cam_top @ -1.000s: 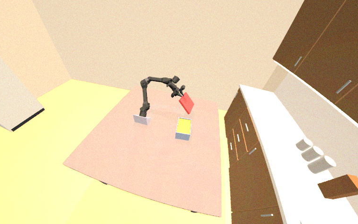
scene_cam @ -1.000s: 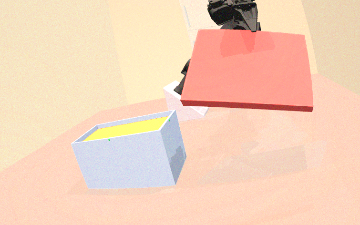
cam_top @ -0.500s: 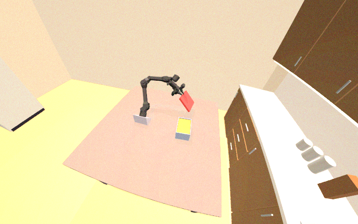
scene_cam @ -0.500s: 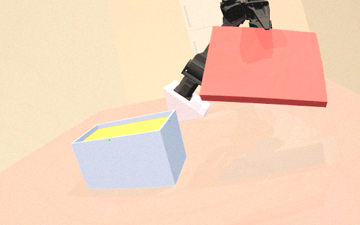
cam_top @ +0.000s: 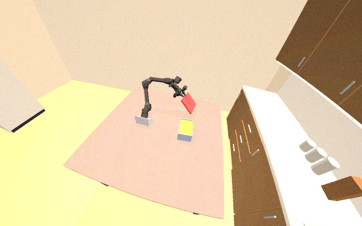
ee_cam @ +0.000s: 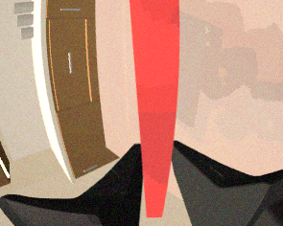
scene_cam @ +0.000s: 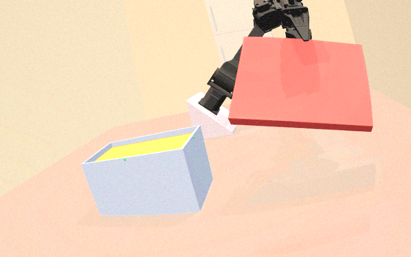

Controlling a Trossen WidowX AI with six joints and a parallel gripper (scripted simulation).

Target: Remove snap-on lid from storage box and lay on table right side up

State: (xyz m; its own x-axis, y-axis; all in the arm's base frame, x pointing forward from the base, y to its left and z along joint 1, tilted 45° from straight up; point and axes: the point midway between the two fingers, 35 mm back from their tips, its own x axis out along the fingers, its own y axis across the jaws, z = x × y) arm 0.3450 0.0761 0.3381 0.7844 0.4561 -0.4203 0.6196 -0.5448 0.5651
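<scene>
Now: gripper tip 60 mm short of the red lid, 50 mm above it and 20 mm to the left of it. Round my gripper tip: pale blue storage box 330 mm to the right, 170 mm below, 70 mm ahead.
</scene>
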